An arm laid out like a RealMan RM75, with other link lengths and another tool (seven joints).
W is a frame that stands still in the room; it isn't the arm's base.
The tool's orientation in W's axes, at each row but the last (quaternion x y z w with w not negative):
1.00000 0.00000 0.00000 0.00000
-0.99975 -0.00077 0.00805 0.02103
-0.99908 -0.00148 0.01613 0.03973
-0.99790 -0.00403 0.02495 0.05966
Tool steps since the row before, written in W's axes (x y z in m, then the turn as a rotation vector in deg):
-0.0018 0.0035 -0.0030 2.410 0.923 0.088
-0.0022 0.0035 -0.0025 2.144 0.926 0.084
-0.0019 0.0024 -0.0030 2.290 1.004 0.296
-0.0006 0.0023 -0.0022 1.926 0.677 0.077
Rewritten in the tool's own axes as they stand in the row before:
-0.0018 -0.0035 0.0030 2.410 -0.923 -0.088
-0.0022 -0.0034 0.0027 2.144 -0.926 -0.080
-0.0018 -0.0022 0.0032 2.284 -1.021 -0.289
-0.0005 -0.0020 0.0025 1.927 -0.672 -0.093

